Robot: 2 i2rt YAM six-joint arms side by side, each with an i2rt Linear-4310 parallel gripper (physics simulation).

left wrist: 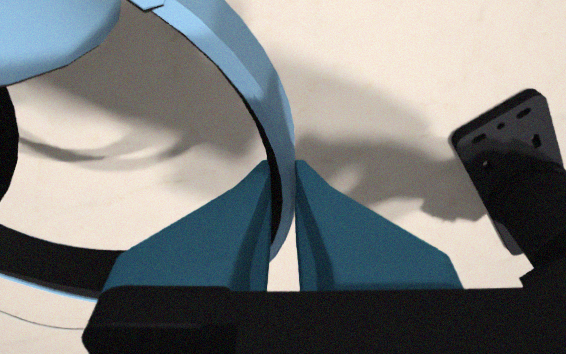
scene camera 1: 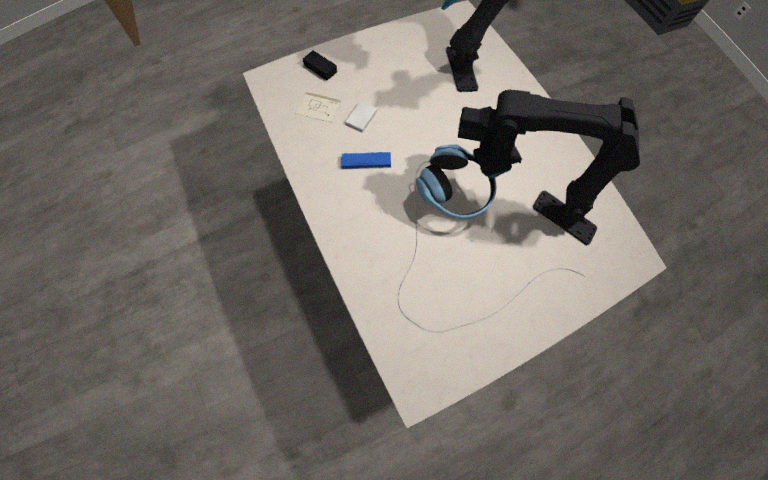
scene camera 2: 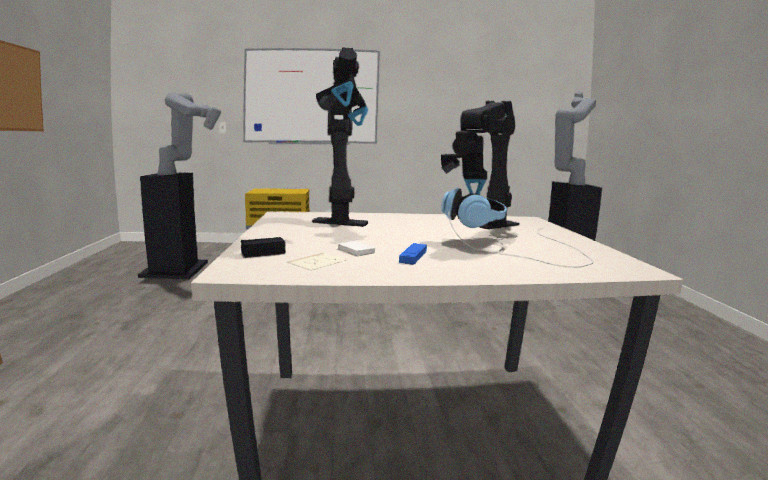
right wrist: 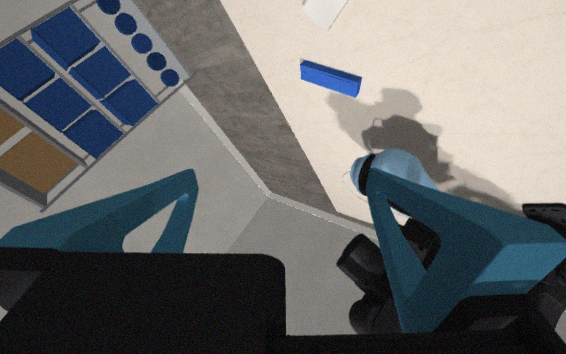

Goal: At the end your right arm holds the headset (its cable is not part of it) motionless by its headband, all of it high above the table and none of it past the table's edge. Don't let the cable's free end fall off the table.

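Places are measured from the left arm's base along level axes (x left, y back, z up), in metres.
Pixels of known places: left gripper, fingertip midpoint: [left wrist: 283, 175] [scene camera 1: 491, 176]; right gripper, fingertip midpoint: [scene camera 2: 353, 115] [right wrist: 282, 178]; left arm's base, link origin: [left wrist: 519, 184] [scene camera 1: 564, 218] [scene camera 2: 497, 225] [right wrist: 560, 231]; right arm's base, link origin: [scene camera 1: 461, 69] [scene camera 2: 340, 222].
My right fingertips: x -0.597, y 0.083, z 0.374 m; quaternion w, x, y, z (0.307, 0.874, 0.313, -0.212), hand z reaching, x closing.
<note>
Ahead of a thing's pixels: the offset from my right fingertips to its middle. "spot": to the spot under its first point.
The light-blue headset {dx +0.293, dy -0.249, dz -0.261 m} [scene camera 1: 428, 183] [scene camera 2: 474, 211] [right wrist: 400, 162] hangs low above the table [scene camera 1: 362, 237] [scene camera 2: 436, 290], its ear cups toward the blue block. My left gripper [scene camera 2: 474, 193] [left wrist: 283, 175] is shut on the headband {spot: dx +0.308, dy -0.164, dz -0.243 m} [left wrist: 240, 55], one finger on each side of it; in scene camera 1 its fingers are hidden behind the wrist. The thin cable [scene camera 1: 436, 331] [scene camera 2: 555, 266] drops from an ear cup and curves over the table. Its free end {spot: dx +0.725, dy -0.207, dz -0.373 m} [scene camera 1: 583, 276] lies on the table, inside the edge. My right gripper [scene camera 2: 352, 105] [right wrist: 282, 178] is open and empty, high above the table.
A blue block {dx +0.029, dy -0.289, dz -0.363 m} [scene camera 1: 365, 160] [scene camera 2: 412, 253] [right wrist: 330, 79] lies near the headset. A white box {dx -0.077, dy -0.172, dz -0.366 m} [scene camera 1: 361, 116] [scene camera 2: 356, 247], a paper note {dx -0.214, dy -0.217, dz -0.373 m} [scene camera 1: 318, 107] [scene camera 2: 317, 260] and a black case {dx -0.313, dy -0.089, dz -0.356 m} [scene camera 1: 320, 65] [scene camera 2: 262, 246] lie farther along the table.
</note>
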